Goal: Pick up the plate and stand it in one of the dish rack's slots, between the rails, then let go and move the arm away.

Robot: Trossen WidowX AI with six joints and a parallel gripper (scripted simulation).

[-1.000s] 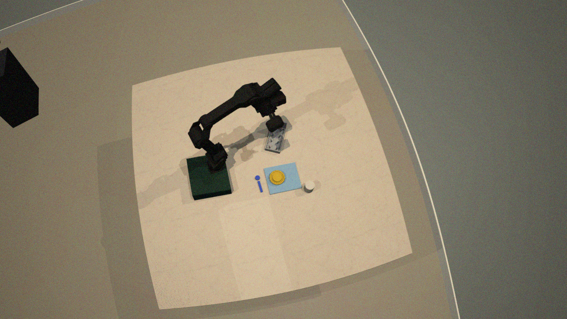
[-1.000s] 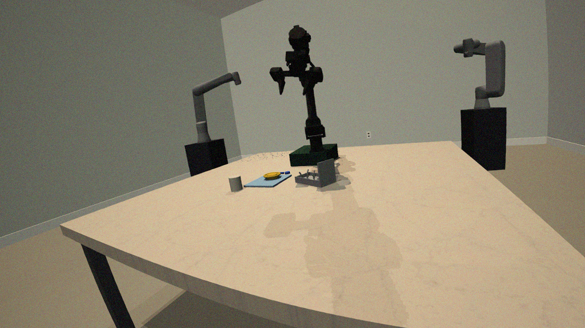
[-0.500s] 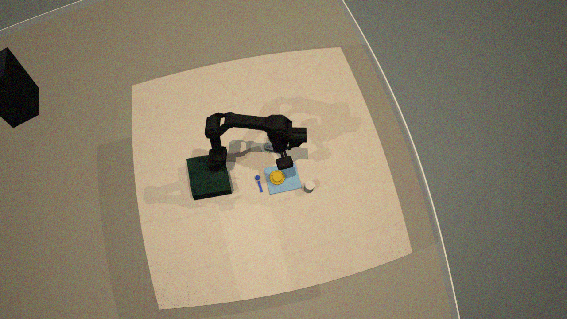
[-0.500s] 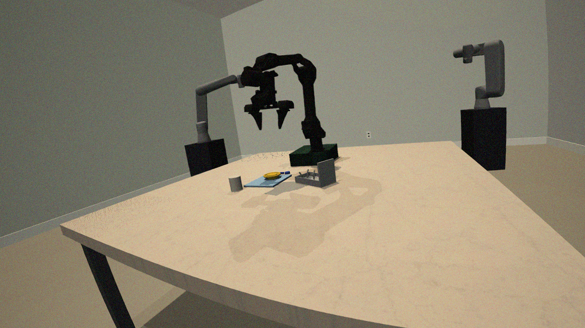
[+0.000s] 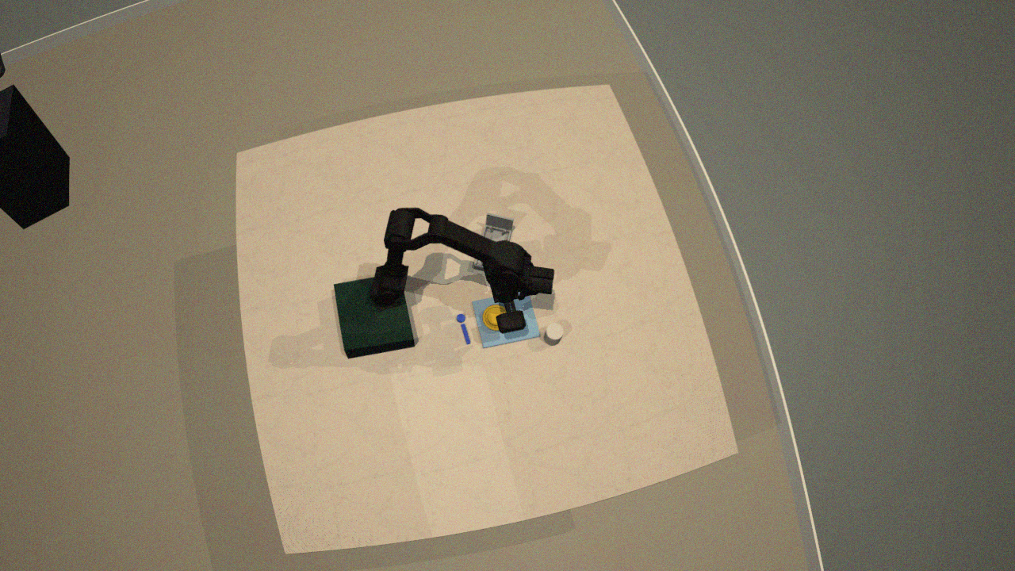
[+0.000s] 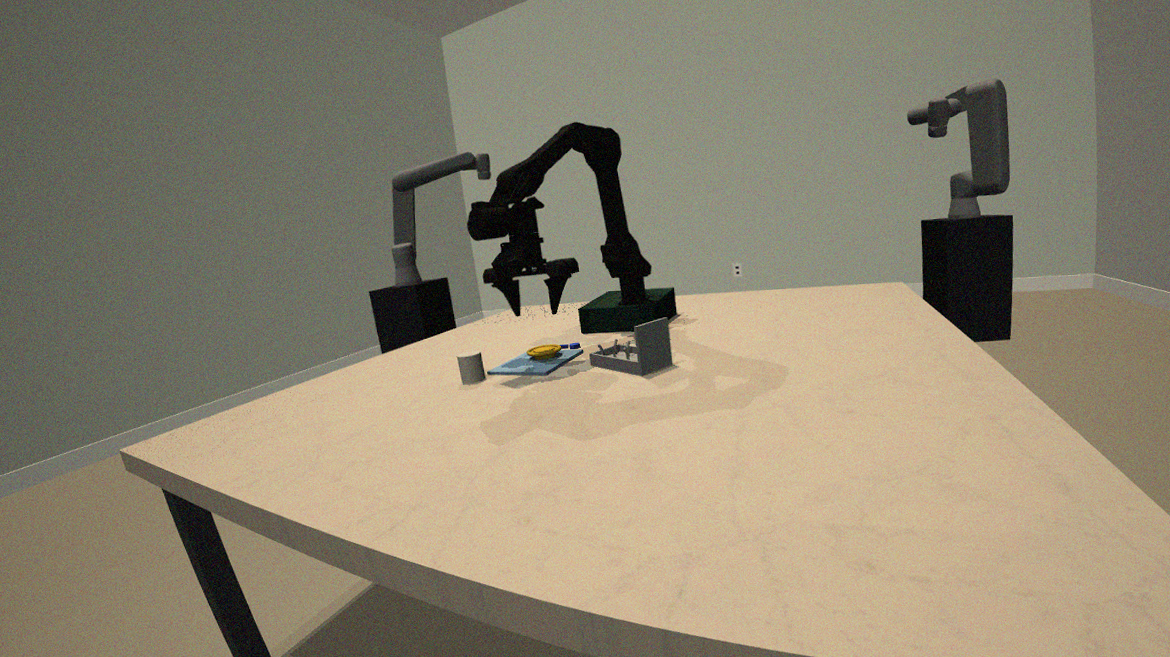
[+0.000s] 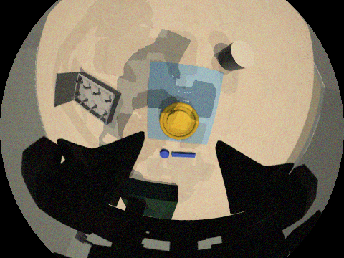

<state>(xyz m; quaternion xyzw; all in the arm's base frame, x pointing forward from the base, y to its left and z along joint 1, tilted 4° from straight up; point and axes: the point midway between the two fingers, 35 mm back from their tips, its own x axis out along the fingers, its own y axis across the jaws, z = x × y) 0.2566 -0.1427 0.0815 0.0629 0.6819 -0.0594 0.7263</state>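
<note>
Right now the yellow plate is 80 mm below my gripper tip and 10 mm behind it. From my gripper tip the other things lie so: light blue mat 90 mm below, 20 mm ahead, 10 mm to the right; white cup 110 mm ahead, 100 mm to the right, 70 mm below; blue spoon 90 mm below, 90 mm behind, 20 mm to the left.
</note>
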